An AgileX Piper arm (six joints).
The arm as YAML. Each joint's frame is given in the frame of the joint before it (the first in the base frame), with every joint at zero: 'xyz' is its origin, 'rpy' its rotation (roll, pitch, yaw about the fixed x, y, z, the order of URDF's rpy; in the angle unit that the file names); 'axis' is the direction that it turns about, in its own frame. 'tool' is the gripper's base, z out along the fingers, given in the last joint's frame.
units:
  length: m
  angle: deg
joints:
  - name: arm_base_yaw
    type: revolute
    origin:
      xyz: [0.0, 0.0, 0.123]
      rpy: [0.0, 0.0, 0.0]
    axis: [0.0, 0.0, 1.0]
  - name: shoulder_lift
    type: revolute
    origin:
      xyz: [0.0, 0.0, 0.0]
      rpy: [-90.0, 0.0, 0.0]
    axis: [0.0, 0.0, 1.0]
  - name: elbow
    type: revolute
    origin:
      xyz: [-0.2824, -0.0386, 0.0]
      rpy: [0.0, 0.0, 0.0]
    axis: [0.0, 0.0, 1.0]
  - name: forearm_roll
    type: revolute
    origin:
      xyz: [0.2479, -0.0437, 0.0]
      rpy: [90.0, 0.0, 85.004]
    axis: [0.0, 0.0, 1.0]
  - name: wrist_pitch
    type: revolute
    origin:
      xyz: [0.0, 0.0, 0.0]
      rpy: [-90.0, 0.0, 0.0]
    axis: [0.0, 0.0, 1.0]
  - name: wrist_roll
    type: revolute
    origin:
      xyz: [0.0, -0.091, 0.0]
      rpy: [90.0, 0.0, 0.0]
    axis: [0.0, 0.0, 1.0]
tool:
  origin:
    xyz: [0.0, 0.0, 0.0]
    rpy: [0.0, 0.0, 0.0]
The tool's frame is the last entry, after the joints.
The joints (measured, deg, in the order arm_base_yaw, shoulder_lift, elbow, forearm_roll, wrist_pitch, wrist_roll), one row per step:
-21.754, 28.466, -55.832, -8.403, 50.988, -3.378
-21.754, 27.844, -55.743, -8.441, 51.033, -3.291
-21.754, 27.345, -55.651, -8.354, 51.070, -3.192
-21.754, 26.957, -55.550, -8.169, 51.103, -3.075
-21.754, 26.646, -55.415, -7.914, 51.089, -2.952
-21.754, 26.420, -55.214, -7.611, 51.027, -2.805
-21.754, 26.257, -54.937, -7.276, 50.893, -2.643
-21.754, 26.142, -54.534, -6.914, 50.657, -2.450
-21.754, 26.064, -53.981, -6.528, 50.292, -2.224
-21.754, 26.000, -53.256, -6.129, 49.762, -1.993
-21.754, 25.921, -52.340, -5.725, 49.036, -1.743
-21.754, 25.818, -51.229, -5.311, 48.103, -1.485
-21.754, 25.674, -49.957, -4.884, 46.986, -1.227
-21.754, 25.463, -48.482, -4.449, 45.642, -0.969
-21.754, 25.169, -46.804, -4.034, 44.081, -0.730
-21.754, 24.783, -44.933, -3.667, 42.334, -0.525
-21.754, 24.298, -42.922, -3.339, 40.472, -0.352
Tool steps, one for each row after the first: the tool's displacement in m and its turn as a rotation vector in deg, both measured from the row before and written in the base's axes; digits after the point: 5 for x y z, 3 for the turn. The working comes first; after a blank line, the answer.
Tool pose at each row, in the base's axes (x y z in m, rotation vector in deg; the steps are taken from these numbers as rounded here):
0.04822, -0.03037, 0.41587, 16.959, 108.451, -26.826
0.04540, -0.02930, 0.41596, 17.009, 107.940, -26.878
0.04325, -0.02833, 0.41589, 17.084, 107.539, -26.759
0.04170, -0.02748, 0.41565, 17.187, 107.248, -26.499
0.04066, -0.02672, 0.41523, 17.295, 107.018, -26.144
0.04021, -0.02614, 0.41447, 17.427, 106.885, -25.703
0.04028, -0.02570, 0.41340, 17.571, 106.816, -25.206
0.04090, -0.02544, 0.41181, 17.738, 106.813, -24.646
0.04207, -0.02536, 0.40963, 17.930, 106.861, -24.028
0.04372, -0.02543, 0.40682, 18.116, 106.930, -23.387
0.04576, -0.02564, 0.40334, 18.305, 106.976, -22.727
0.04812, -0.02595, 0.39917, 18.489, 106.984, -22.054
0.05063, -0.02630, 0.39445, 18.665, 106.927, -21.371
0.05324, -0.02668, 0.38904, 18.829, 106.779, -20.689
0.05584, -0.02708, 0.38291, 18.963, 106.538, -20.053
0.05831, -0.02749, 0.37607, 19.054, 106.222, -19.505
0.06050, -0.02785, 0.36867, 19.110, 105.841, -19.032

-0.00282, 0.00107, 0.00009, -0.135, -0.482, -0.053
-0.00215, 0.00097, -0.00007, 0.016, -0.418, 0.013
-0.00155, 0.00085, -0.00024, 0.149, -0.347, 0.063
-0.00104, 0.00076, -0.00042, 0.229, -0.310, 0.107
-0.00045, 0.00058, -0.00076, 0.322, -0.238, 0.133
0.00007, 0.00044, -0.00107, 0.380, -0.190, 0.153
0.00062, 0.00026, -0.00159, 0.449, -0.141, 0.168
0.00117, 0.00008, -0.00218, 0.512, -0.105, 0.180
0.00165, -0.00007, -0.00281, 0.530, -0.088, 0.196
0.00204, -0.00021, -0.00348, 0.539, -0.112, 0.203
0.00236, -0.00031, -0.00417, 0.537, -0.149, 0.212
0.00251, -0.00035, -0.00472, 0.526, -0.212, 0.221
0.00261, -0.00038, -0.00541, 0.500, -0.297, 0.227
0.00260, -0.00040, -0.00613, 0.436, -0.374, 0.222
0.00247, -0.00041, -0.00684, 0.341, -0.425, 0.205
0.00219, -0.00036, -0.00740, 0.262, -0.470, 0.189

